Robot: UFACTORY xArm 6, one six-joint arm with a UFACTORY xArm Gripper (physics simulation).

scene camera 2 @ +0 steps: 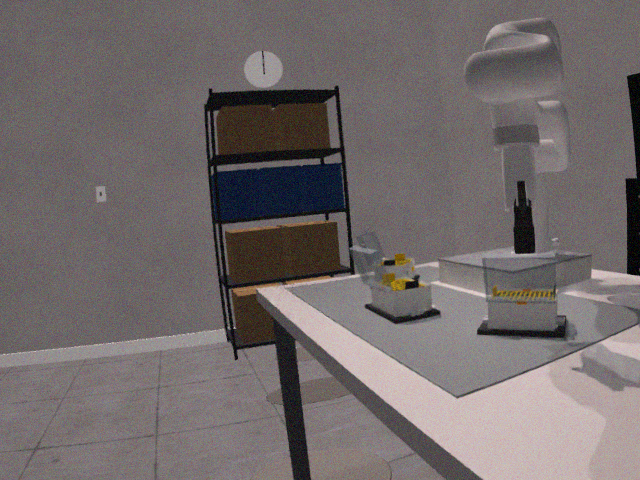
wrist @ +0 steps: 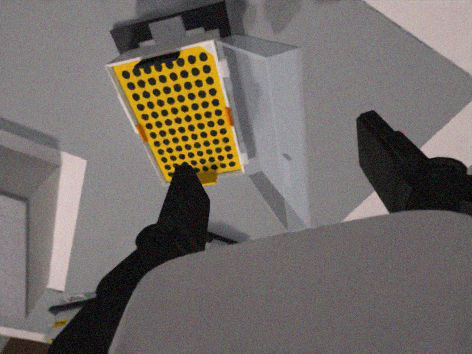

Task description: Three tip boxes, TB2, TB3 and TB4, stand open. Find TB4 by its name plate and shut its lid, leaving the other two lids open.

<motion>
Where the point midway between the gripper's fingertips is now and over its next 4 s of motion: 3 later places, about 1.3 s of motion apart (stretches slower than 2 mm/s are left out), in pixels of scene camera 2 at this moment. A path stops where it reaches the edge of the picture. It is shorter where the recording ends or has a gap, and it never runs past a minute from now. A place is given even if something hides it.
The gripper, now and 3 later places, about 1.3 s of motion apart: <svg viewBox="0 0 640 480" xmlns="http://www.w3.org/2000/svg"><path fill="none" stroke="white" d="M524 249L525 268L524 250L524 276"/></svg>
</motion>
